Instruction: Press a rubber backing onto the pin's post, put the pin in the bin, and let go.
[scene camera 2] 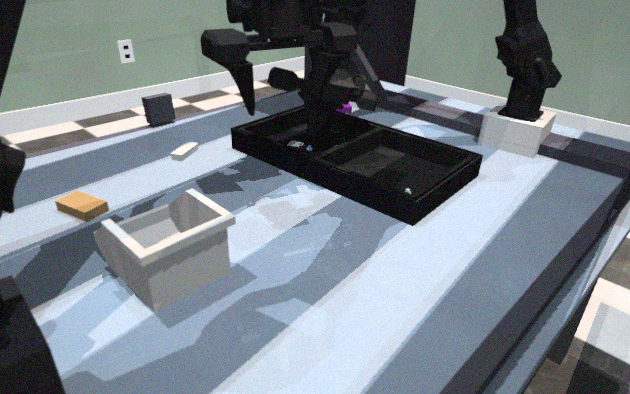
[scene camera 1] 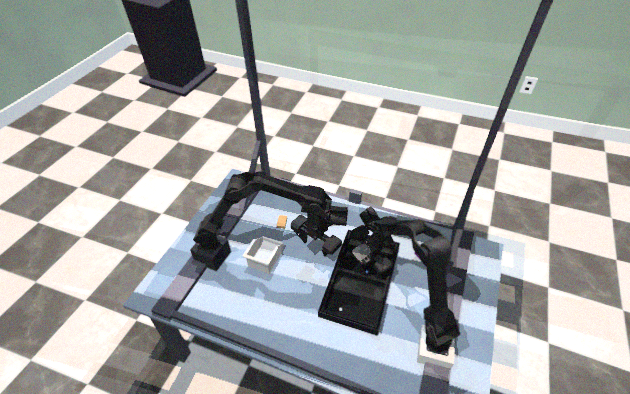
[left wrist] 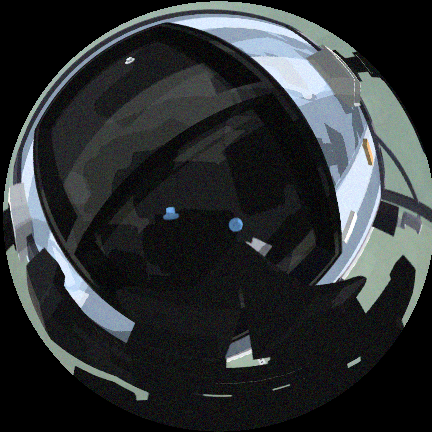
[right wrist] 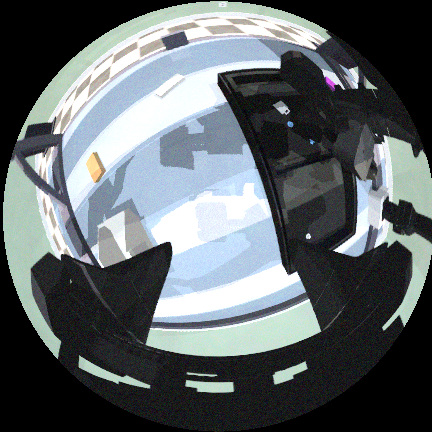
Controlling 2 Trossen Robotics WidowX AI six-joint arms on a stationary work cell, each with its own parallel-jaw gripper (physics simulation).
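Places are measured from the left arm's base along level axes (x right, y back, z down), in metres.
Where they show: left gripper, fingertip midpoint: (scene camera 2: 310, 136) (left wrist: 238, 247) (right wrist: 297, 117); right gripper, fingertip midpoint: (scene camera 2: 284, 110) (scene camera 1: 315, 249) (right wrist: 232, 247); left arm's base, link origin: (scene camera 2: 520, 113) (scene camera 1: 437, 343) (right wrist: 384, 208); right arm's base, link origin: (scene camera 1: 209, 244).
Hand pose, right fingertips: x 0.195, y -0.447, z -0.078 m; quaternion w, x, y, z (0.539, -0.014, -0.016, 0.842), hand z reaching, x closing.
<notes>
Each offset is from my right fingertips to the top centre of the thing. "*": to the spot under its first point.
A black two-compartment tray {dz +0.098, dx +0.000, dy +0.173 m} (scene camera 1: 331, 297) (scene camera 2: 392, 207) (right wrist: 257, 132) lies on the table. Its far compartment holds a small blue T-shaped piece {dz +0.121, dx +0.037, dy +0.189 m} (left wrist: 170, 213) (right wrist: 311, 141), a small blue round piece {dz +0.124, dx +0.078, dy +0.160 m} (left wrist: 235, 224) (scene camera 2: 309, 148) (right wrist: 289, 124) and a pale grey bit {* dz +0.130, dx +0.108, dy +0.157 m} (left wrist: 257, 245) (scene camera 2: 295, 144). I cannot tell which is the pin. A tiny white piece {dz +0.124, dx -0.134, dy +0.126 m} (scene camera 1: 340, 309) (scene camera 2: 407, 191) (left wrist: 128, 60) lies in the near compartment. My left gripper (scene camera 1: 374, 266) (scene camera 2: 321, 137) is shut and empty, low in the far compartment between the blue pieces. My right gripper (scene camera 1: 315, 236) (scene camera 2: 268, 94) (right wrist: 232, 247) is open, above the table left of the tray. The pale bin {* dz +0.062, dx -0.059, dy -0.223 m} (scene camera 1: 252, 259) (scene camera 2: 184, 240) (right wrist: 116, 238) stands empty.
An orange block {dz +0.122, dx +0.190, dy -0.197 m} (scene camera 1: 281, 221) (right wrist: 95, 166) (left wrist: 367, 151) lies behind the bin. A pale bar {dz +0.125, dx +0.236, dy +0.011 m} (scene camera 2: 184, 151) (right wrist: 169, 85) and a dark cube {dz +0.079, dx +0.387, dy +0.074 m} (scene camera 1: 355, 196) (scene camera 2: 158, 109) sit near the table's far edge. A purple bit {* dz +0.125, dx +0.146, dy +0.378 m} (scene camera 2: 345, 108) (right wrist: 330, 83) lies beyond the tray.
</notes>
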